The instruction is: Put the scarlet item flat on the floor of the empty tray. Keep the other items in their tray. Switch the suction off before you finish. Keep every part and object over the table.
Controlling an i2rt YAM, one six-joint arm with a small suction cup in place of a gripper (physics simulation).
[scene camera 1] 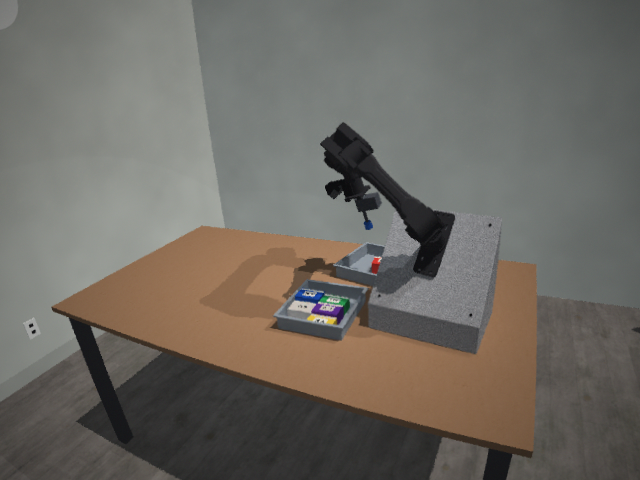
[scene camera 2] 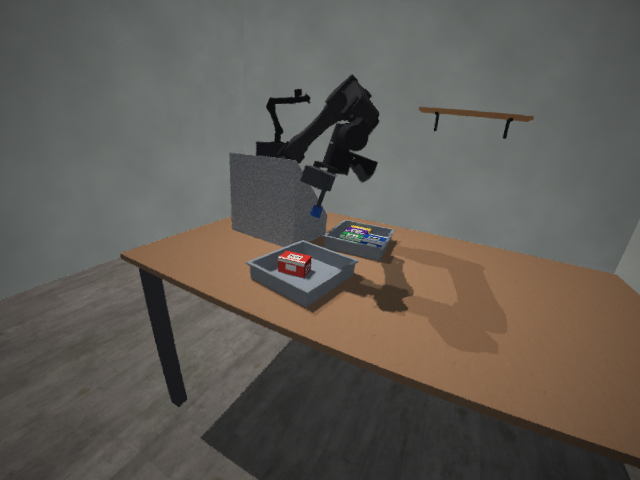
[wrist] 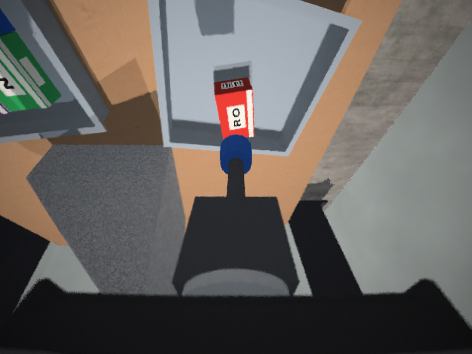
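Note:
The scarlet box lies flat on the floor of its grey tray, near one wall, with no other item in that tray. My suction cup is blue and hangs well above the tray, apart from the box, with nothing on it. In the wrist view the cup covers the near end of the box. The other grey tray holds blue, green, white, purple and yellow items; the wrist view shows part of it.
The speckled grey base block carries the arm and stands beside both trays on the wooden table. The table's edge runs close to the scarlet box's tray in the second scene view. A shelf is on the wall.

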